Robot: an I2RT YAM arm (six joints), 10 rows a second.
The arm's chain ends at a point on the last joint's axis. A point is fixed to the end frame.
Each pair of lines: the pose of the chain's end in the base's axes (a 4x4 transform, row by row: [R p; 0 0 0 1], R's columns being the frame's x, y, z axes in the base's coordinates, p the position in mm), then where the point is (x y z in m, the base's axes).
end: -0.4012 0.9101 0.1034 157.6; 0.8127 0.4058 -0.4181 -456.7; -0.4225 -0.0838 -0.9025 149.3; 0 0 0 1
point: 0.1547 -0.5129 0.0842
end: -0.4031 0.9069 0.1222 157.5; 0.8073 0.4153 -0.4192 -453.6; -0.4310 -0.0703 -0.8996 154.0; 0 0 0 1
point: 0.1562 -0.5100 0.0890
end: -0.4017 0.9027 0.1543 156.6; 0.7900 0.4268 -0.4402 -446.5; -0.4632 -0.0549 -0.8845 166.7; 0 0 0 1
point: 0.1580 -0.5046 0.1031
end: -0.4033 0.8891 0.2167 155.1; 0.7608 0.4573 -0.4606 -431.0; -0.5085 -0.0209 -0.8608 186.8; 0 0 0 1
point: 0.1619 -0.4908 0.1253
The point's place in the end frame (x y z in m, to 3 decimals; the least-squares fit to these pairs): -0.017 -0.020 0.082
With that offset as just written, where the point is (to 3 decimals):
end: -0.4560 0.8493 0.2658 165.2; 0.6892 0.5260 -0.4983 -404.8; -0.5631 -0.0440 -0.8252 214.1; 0 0 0 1
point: 0.178 -0.468 0.157
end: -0.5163 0.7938 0.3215 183.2; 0.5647 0.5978 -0.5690 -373.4; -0.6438 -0.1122 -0.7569 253.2; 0 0 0 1
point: 0.202 -0.442 0.204
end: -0.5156 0.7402 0.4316 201.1; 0.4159 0.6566 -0.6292 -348.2; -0.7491 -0.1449 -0.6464 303.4; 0 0 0 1
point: 0.230 -0.420 0.266
